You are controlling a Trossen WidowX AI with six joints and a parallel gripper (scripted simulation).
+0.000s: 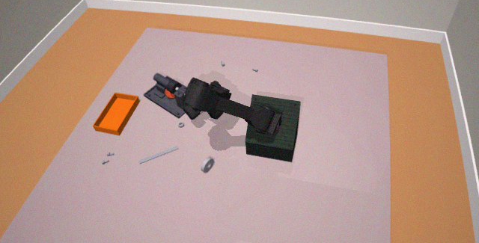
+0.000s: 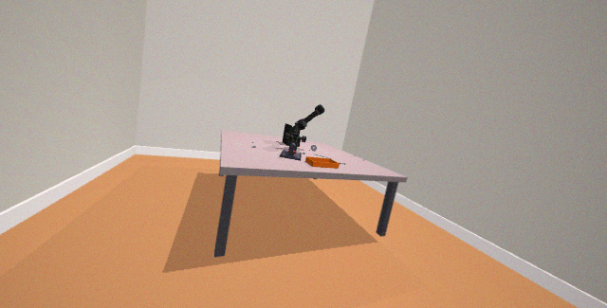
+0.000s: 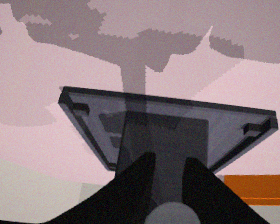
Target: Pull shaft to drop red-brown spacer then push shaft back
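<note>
The grey shaft lies 50 mm ahead of my gripper tip, 30 mm above it and 20 mm to the right of it. From my gripper tip the other things lie so: orange tray 340 mm ahead, 90 mm to the left, 40 mm below; then red-brown spacer 140 mm ahead, 70 mm to the right, 30 mm below; then small pin 130 mm to the right, 70 mm behind, 50 mm below.
</note>
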